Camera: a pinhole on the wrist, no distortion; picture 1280 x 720 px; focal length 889.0 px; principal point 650.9 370.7 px. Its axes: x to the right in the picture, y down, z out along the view. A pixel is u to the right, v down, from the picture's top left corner.
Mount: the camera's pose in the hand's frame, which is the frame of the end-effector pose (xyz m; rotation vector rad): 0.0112 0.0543 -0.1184 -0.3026 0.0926 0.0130
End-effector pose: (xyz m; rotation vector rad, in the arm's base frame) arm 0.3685 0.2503 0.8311 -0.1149 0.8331 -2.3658
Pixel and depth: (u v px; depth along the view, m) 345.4 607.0 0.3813
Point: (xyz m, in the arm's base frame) 0.6410 0.0188 0.8648
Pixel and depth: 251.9 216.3 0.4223
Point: 0.6259 0.0901 1.0389
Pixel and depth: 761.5 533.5 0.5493
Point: 0.5340 -0.2117 0.9233
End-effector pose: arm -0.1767 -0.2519 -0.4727 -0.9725 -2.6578 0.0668
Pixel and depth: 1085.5 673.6 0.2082
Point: -0.1703 -0.0252 -0.5115
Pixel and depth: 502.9 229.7 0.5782
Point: -0.2094 -0.1355 -0.9461
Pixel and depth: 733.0 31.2 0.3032
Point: -0.2664 -0.1691 -0.6507
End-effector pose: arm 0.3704 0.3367 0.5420 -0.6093 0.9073 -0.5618
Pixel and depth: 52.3 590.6 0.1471
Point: 0.3745 0.4850 0.5004
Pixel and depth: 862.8 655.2 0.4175
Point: 0.6937 0.5090 0.3606
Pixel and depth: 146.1 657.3 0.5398
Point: 0.6313 0.8620 0.5907
